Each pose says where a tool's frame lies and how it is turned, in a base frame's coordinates. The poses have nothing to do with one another.
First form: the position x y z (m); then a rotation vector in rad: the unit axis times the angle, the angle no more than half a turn.
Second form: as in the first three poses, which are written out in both.
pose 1, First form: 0.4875 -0.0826 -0.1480 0.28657 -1.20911 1.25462
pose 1, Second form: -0.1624 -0.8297 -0.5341 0.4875; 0.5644 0.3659 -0.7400 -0.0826; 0.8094 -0.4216 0.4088 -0.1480; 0 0 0 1
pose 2, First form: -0.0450 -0.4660 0.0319 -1.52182 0.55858 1.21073
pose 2, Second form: 0.3758 -0.8366 -0.3986 -0.0450; 0.2397 -0.3277 0.9139 -0.4660; -0.8951 -0.4390 0.0774 0.0319; 0 0 0 1
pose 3, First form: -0.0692 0.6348 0.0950 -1.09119 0.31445 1.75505
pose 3, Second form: -0.0888 -0.8463 -0.5253 -0.0692; 0.6113 -0.4627 0.6421 0.6348; -0.7864 -0.2641 0.5584 0.0950; 0 0 0 1
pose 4, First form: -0.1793 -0.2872 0.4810 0.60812 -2.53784 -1.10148
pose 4, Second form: -0.8626 -0.2573 -0.4355 -0.1793; -0.4938 0.6147 0.6150 -0.2872; 0.1094 0.7456 -0.6574 0.4810; 0 0 0 1
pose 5, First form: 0.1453 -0.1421 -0.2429 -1.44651 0.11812 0.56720
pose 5, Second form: 0.8635 -0.4335 -0.2579 0.1453; 0.2945 0.0182 0.9555 -0.1421; -0.4095 -0.9010 0.1434 -0.2429; 0 0 0 1
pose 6, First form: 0.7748 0.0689 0.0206 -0.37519 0.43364 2.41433
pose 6, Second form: -0.7490 -0.6439 -0.1561 0.7748; 0.5493 -0.7353 0.3970 0.0689; -0.3705 0.2116 0.9044 0.0206; 0 0 0 1
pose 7, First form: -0.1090 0.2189 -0.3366 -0.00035 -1.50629 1.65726
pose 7, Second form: -0.6200 -0.5805 -0.5279 -0.1090; 0.5808 0.1129 -0.8062 0.2189; 0.5275 -0.8064 0.2671 -0.3366; 0 0 0 1
